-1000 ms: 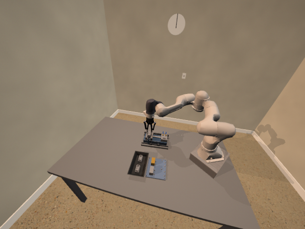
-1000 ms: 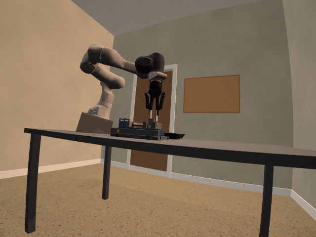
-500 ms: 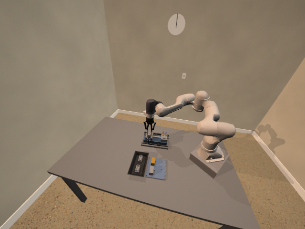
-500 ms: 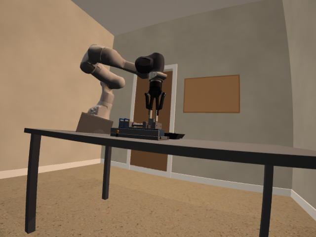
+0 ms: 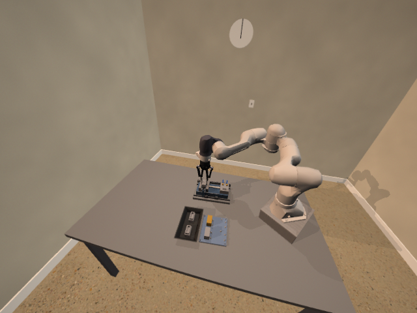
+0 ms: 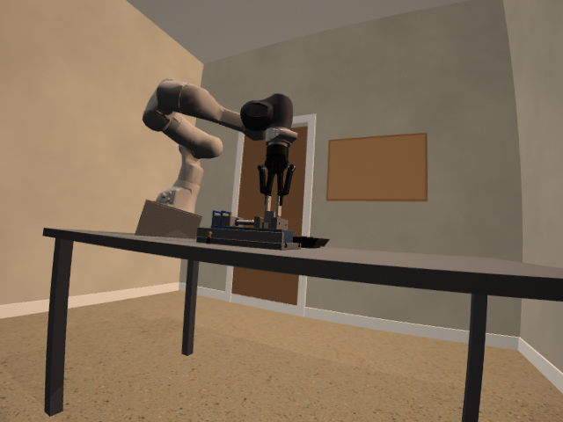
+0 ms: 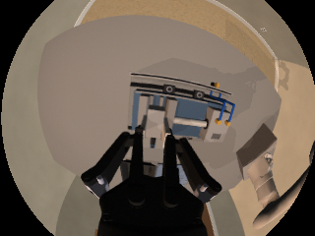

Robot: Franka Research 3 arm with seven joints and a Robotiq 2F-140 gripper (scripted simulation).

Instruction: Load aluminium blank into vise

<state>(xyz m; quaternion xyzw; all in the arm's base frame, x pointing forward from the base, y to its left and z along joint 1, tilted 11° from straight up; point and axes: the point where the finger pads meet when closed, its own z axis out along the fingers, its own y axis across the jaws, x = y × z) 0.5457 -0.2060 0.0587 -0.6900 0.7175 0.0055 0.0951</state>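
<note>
The vise lies 100 mm below my hand and 70 mm behind it. The rest, counted from my hand: brass blank: 280 mm to the left, 110 mm below, 80 mm behind.
</note>
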